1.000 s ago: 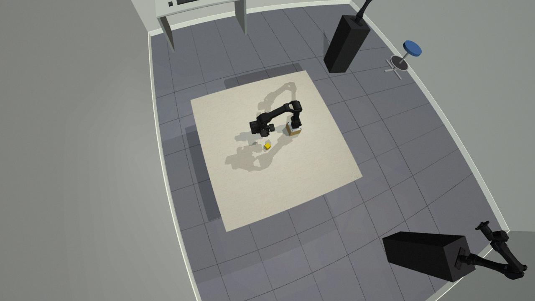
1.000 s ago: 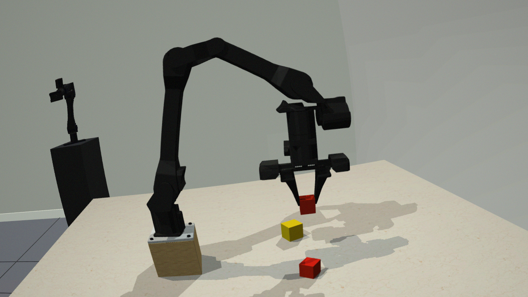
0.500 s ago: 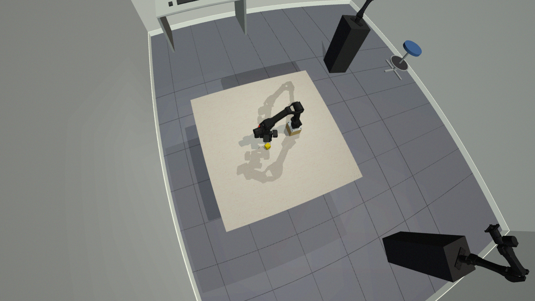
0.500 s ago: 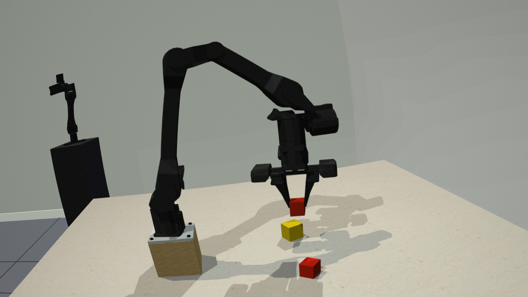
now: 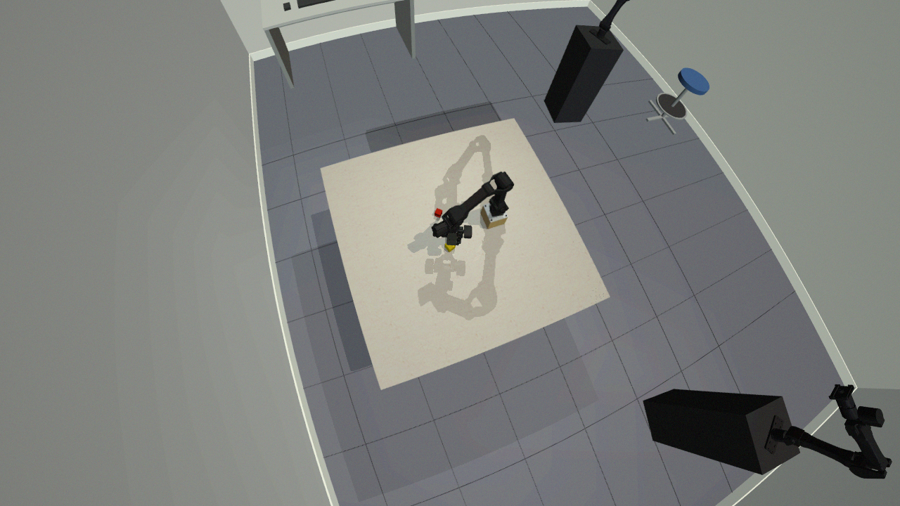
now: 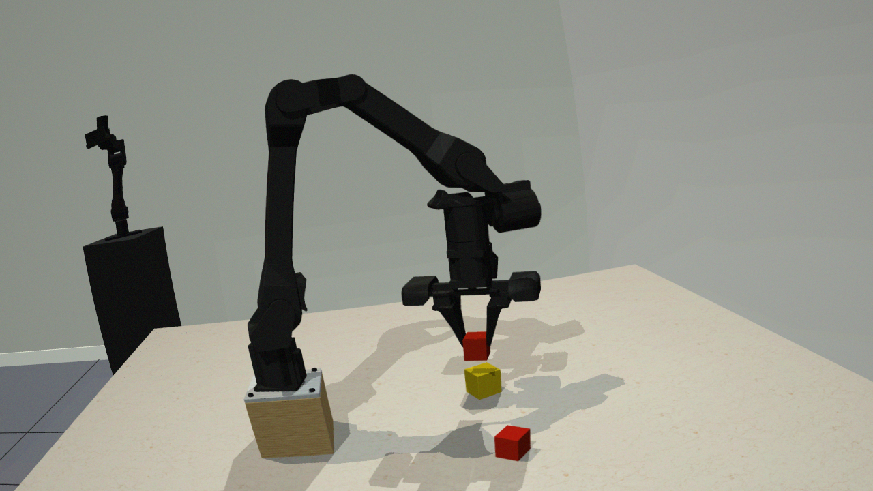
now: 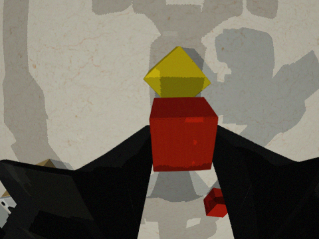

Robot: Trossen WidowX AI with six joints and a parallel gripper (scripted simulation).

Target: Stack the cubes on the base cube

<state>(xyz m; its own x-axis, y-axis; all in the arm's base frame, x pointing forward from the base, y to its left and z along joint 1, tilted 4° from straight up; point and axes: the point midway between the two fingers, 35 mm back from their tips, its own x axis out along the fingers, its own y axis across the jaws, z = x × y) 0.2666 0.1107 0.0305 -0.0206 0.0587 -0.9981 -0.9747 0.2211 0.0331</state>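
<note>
Right now my gripper tip is 10 mm short of the yellow cube, 20 mm to the right of it and 70 mm above it.
</note>
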